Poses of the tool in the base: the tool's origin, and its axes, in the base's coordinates. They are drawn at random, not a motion.
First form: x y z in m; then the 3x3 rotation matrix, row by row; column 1 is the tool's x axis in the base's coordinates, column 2 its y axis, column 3 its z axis. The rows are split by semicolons.
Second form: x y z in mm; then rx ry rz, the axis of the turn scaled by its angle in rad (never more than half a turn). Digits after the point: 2 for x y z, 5 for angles.
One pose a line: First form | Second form
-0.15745 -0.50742 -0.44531; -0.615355 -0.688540 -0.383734; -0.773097 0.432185 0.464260; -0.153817 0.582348 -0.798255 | -157.45 -507.42 -445.31 1.30494 -2.54071 -0.93441
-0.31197 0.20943 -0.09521; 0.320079 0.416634 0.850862; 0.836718 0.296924 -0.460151; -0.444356 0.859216 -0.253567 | -311.97 209.43 -95.21 1.31848 1.29434 0.41980
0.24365 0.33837 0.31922; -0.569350 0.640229 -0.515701; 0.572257 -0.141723 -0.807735; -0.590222 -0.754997 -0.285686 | 243.65 338.37 319.22 1.42926 2.01962 -1.84212
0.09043 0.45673 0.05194; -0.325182 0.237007 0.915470; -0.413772 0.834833 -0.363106; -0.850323 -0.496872 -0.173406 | 90.43 456.73 51.94 -0.13536 1.78680 -0.65852
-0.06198 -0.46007 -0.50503; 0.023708 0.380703 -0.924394; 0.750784 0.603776 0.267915; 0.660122 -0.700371 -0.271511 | -61.98 -460.07 -505.03 -0.97094 -1.58885 0.37109
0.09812 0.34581 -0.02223; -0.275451 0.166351 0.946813; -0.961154 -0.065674 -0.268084; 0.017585 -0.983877 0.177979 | 98.12 345.81 -22.23 -0.96413 1.25161 -1.51868
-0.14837 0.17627 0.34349; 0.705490 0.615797 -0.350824; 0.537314 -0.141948 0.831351; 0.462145 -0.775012 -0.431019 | -148.37 176.27 343.49 -1.80011 -0.91103 -0.08795
